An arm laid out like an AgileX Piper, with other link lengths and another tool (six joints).
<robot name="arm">
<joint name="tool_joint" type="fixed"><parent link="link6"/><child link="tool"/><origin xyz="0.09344 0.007 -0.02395" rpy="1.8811 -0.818 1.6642"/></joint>
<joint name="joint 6" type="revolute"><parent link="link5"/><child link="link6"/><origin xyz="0.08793 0 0.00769" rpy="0 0 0"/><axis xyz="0.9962 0 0.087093"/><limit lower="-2.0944" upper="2.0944"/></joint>
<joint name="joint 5" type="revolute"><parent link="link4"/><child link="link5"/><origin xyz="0 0 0" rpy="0 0 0"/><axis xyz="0 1 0"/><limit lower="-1.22" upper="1.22"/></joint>
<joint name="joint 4" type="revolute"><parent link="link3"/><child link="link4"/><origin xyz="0.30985 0 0.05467" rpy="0 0 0"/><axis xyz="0.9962 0 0.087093"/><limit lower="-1.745" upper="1.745"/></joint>
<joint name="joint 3" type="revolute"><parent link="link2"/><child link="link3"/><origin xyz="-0.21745 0 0.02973" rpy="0 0 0"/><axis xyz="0 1 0"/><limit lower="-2.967" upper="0"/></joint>
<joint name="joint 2" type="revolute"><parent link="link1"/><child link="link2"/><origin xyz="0 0 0" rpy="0 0 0"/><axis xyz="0 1 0"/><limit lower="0" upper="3.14"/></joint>
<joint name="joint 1" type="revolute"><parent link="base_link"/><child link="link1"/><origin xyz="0 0 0.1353" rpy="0 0 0"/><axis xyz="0 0 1"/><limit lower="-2.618" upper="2.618"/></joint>
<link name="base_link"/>
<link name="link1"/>
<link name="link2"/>
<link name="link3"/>
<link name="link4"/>
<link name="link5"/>
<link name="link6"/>
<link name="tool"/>
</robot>
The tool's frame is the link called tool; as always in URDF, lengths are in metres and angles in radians.
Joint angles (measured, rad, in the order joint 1, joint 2, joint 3, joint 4, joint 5, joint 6), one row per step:
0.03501, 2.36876, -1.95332, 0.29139, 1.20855, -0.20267
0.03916, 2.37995, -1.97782, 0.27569, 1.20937, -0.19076
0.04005, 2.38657, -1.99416, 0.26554, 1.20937, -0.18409
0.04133, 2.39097, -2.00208, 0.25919, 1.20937, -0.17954
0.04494, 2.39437, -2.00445, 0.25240, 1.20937, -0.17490
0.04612, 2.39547, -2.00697, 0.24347, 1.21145, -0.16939
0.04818, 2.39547, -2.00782, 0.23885, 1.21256, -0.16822
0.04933, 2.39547, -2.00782, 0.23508, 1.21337, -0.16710
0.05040, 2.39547, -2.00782, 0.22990, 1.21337, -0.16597
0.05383, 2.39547, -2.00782, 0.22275, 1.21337, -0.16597
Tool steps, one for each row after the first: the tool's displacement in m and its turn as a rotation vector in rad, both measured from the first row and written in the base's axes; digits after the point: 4 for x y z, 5 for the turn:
0.0042, -0.0003, 0.0012, -0.01384, -0.00993, -0.00215
0.0073, -0.0013, 0.0023, -0.02278, -0.01833, -0.00462
0.0086, -0.0016, 0.0023, -0.02843, -0.02098, -0.00582
0.0085, -0.0009, 0.0011, -0.03468, -0.01915, -0.00460
0.0084, -0.0017, 0.0010, -0.04277, -0.01766, -0.00552
0.0083, -0.0015, 0.0011, -0.04702, -0.01744, -0.00293
0.0081, -0.0016, 0.0010, -0.05053, -0.01661, -0.00153
0.0080, -0.0020, 0.0008, -0.05540, -0.01665, 0.00002
0.0077, -0.0016, 0.0005, -0.06217, -0.01716, 0.00561

